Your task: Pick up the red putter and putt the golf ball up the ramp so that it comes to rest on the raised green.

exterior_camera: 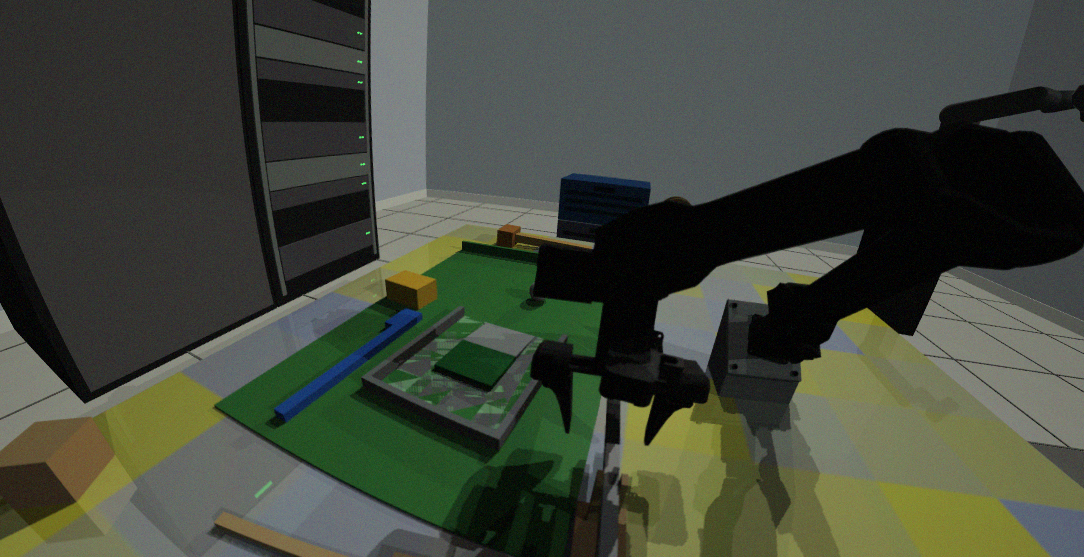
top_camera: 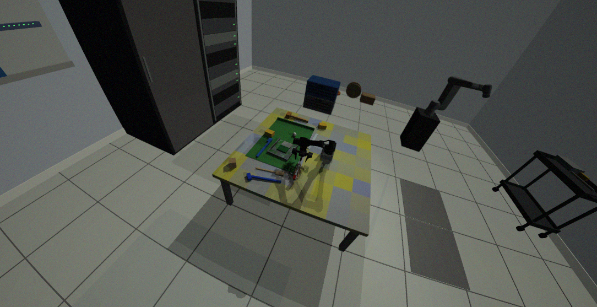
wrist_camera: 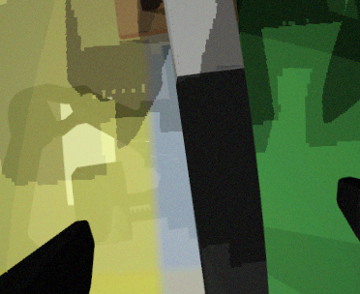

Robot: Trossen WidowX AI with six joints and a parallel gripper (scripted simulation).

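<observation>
My gripper tip is now 2 cm past the red putter, 11 cm to the right of it and 3 cm below it. Round my gripper tip: tan block 52 cm ahead, 32 cm to the left; white golf ball 21 cm ahead, 35 cm to the right, 1 cm below.
</observation>
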